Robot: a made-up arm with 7 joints. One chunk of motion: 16 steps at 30 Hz.
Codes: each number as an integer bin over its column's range. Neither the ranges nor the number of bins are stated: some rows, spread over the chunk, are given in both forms.
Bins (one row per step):
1: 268 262 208 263 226 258 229
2: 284 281 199 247 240 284 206
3: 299 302 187 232 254 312 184
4: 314 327 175 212 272 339 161
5: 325 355 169 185 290 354 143
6: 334 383 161 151 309 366 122
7: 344 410 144 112 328 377 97
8: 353 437 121 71 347 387 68
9: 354 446 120 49 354 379 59
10: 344 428 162 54 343 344 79
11: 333 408 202 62 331 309 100
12: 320 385 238 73 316 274 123
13: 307 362 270 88 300 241 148
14: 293 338 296 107 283 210 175
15: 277 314 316 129 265 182 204
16: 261 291 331 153 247 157 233
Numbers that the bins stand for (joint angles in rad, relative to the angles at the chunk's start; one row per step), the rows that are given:
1: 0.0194 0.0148 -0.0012 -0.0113 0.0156 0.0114 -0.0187
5: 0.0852 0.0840 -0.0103 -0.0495 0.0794 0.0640 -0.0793
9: 0.1187 0.1517 -0.0218 -0.1160 0.1433 0.0777 -0.1384
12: 0.0795 0.1063 0.0059 -0.1043 0.1054 0.0201 -0.0933
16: 0.0114 0.0364 0.0277 -0.0651 0.0365 -0.0440 -0.0159
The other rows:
2: 0.0379 0.0290 -0.0033 -0.0192 0.0295 0.0256 -0.0349
3: 0.0552 0.0446 -0.0061 -0.0265 0.0435 0.0410 -0.0504
4: 0.0725 0.0632 -0.0089 -0.0363 0.0615 0.0558 -0.0666
6: 0.0956 0.1048 -0.0122 -0.0661 0.0984 0.0705 -0.0941
7: 0.1072 0.1249 -0.0162 -0.0852 0.1174 0.0766 -0.1117
8: 0.1176 0.1450 -0.0216 -0.1053 0.1363 0.0821 -0.1321
10: 0.1072 0.1383 -0.0120 -0.1136 0.1323 0.0585 -0.1243
11: 0.0945 0.1234 -0.0026 -0.1097 0.1204 0.0393 -0.1095
13: 0.0645 0.0892 0.0134 -0.0969 0.0894 0.0021 -0.0757
14: 0.0483 0.0714 0.0195 -0.0877 0.0724 -0.0149 -0.0567
15: 0.0298 0.0535 0.0242 -0.0769 0.0545 -0.0303 -0.0363

